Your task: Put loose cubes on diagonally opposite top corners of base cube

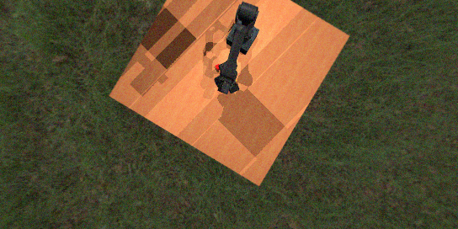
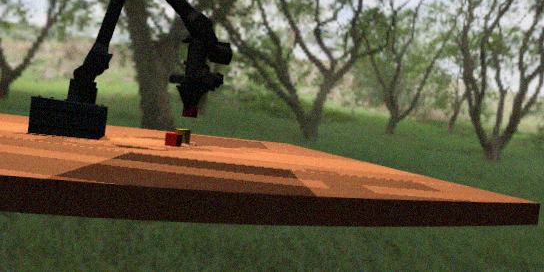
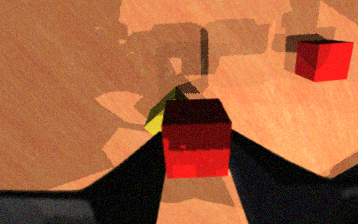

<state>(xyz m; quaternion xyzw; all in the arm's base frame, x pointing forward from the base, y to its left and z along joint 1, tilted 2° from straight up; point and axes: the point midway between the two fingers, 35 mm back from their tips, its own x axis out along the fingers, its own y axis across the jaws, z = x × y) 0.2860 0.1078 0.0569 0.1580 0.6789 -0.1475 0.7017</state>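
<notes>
The yellow base cube lies 8 cm below my gripper tip, 2 cm to the left of it and 2 cm behind it. From my gripper tip the other things lie so: red cube: right at my gripper tip.
</notes>
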